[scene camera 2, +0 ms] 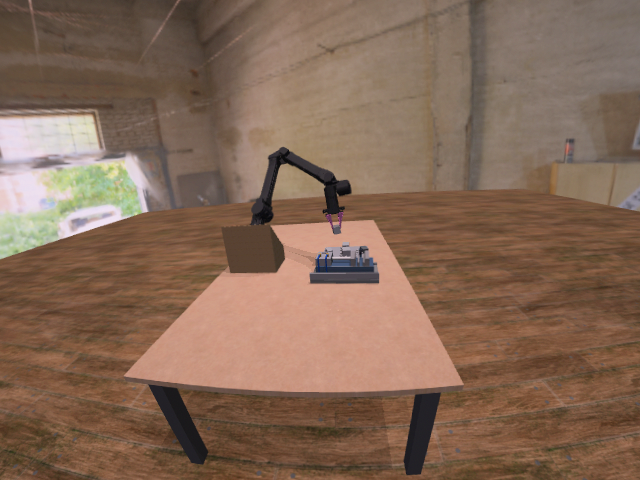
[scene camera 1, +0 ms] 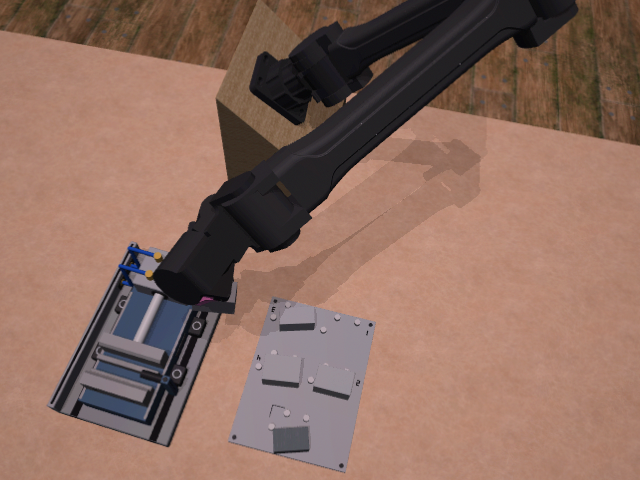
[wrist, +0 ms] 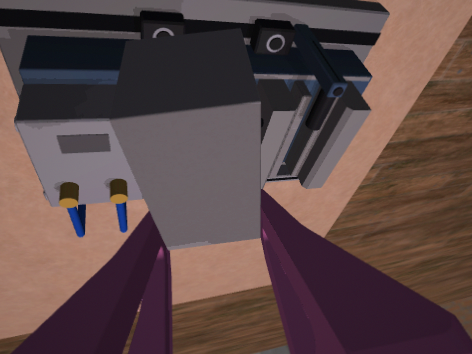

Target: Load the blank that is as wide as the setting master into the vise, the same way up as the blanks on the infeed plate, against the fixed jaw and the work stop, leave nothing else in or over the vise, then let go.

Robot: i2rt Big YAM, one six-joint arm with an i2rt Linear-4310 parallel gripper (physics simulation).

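Frame: origin at the arm's base, x back, y left, z down, level; centimetres.
Seen in the pictures: gripper, fingertip midpoint: [scene camera 2: 336, 229] [wrist: 209, 210]; arm's base, origin of the base link: [scene camera 2: 255, 234] [scene camera 1: 278, 90].
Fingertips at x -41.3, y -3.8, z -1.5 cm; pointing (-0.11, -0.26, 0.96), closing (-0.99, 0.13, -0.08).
Note:
Offsets run from my fingertips to a thing's middle. "spot": to the spot under its first point.
My gripper [scene camera 1: 206, 299] [scene camera 2: 336, 225] [wrist: 209, 210] is shut on a light grey blank @(dy +2.4, dx +0.2, dz +0.9 cm) [scene camera 1: 225, 306] [scene camera 2: 336, 230] [wrist: 200, 170]. It holds the blank high above the vise @(dy -9.9, dx -2.8, dz +14.5 cm) [scene camera 1: 166, 437] [scene camera 2: 344, 277] [wrist: 215, 9], near the actuator-block end, with nothing under the blank. In the overhead view the vise has a jaw @(dy -9.9, dx -6.7, dz +11.6 cm) [scene camera 1: 131, 348] at the end of the pale rod and another jaw [scene camera 1: 116, 386] further off. The stop arm [scene camera 1: 165, 381] [wrist: 320, 60] stands at that end. Blanks at 2 @(dy +21.7, dx -5.0, dz +16.8 cm) [scene camera 1: 333, 380], 3 [scene camera 1: 297, 316] and 4 @(dy +13.0, dx -4.6, dz +16.8 cm) [scene camera 1: 282, 369] lie on the infeed plate @(dy +17.2, dx -4.6, dz +19.0 cm) [scene camera 1: 253, 413]. A darker block @(dy +16.4, dx -15.0, dz +17.4 cm) [scene camera 1: 291, 438], perhaps the setting master, lies there too.
Blue hoses with brass fittings @(spot: dy -10.3, dx +4.9, dz +8.4 cm) [scene camera 1: 149, 274] [wrist: 119, 191] rise at the actuator end of the vise. Small round pins stand on the infeed plate. A tall wooden block [scene camera 1: 248, 134] [scene camera 2: 250, 250] stands by the arm's base. The arm hides part of the vise in the overhead view.

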